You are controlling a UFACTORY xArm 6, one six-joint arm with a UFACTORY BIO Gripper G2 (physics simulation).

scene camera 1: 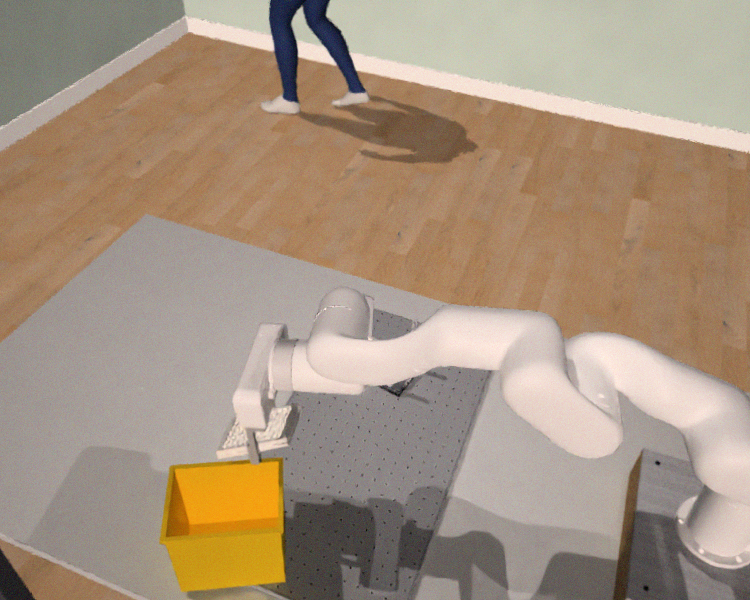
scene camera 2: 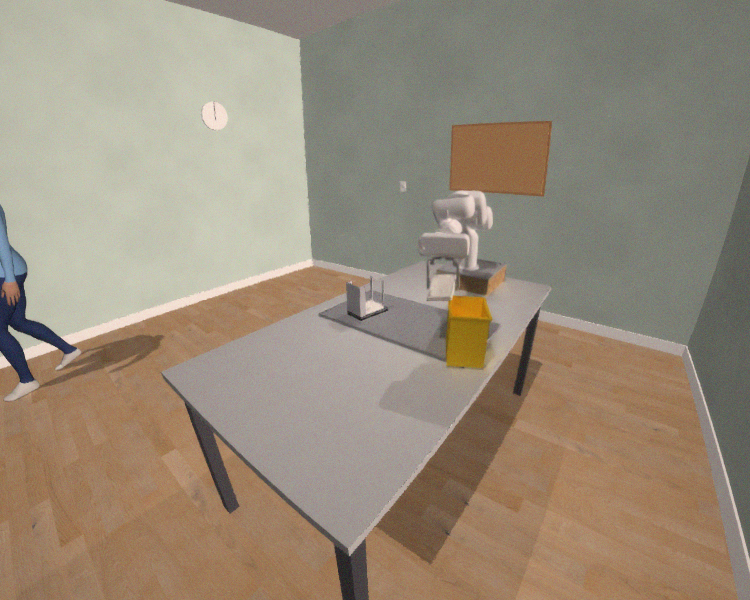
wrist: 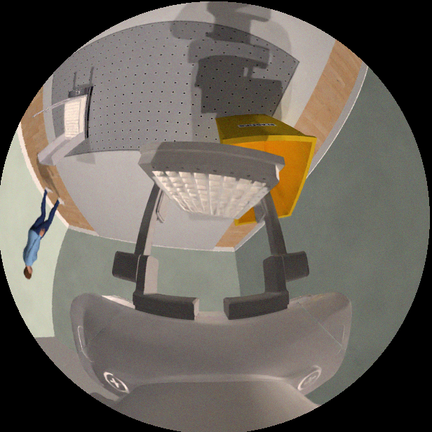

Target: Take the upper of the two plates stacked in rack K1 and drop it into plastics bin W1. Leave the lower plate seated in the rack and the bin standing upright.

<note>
I see my gripper (scene camera 1: 263,436) and a yellow plastics bin W1 (scene camera 1: 224,522).
The yellow plastics bin W1 is seen too in scene camera 2 (scene camera 2: 468,322) and in the wrist view (wrist: 262,132). My gripper is seen too in scene camera 2 (scene camera 2: 442,289) and in the wrist view (wrist: 210,181).
</note>
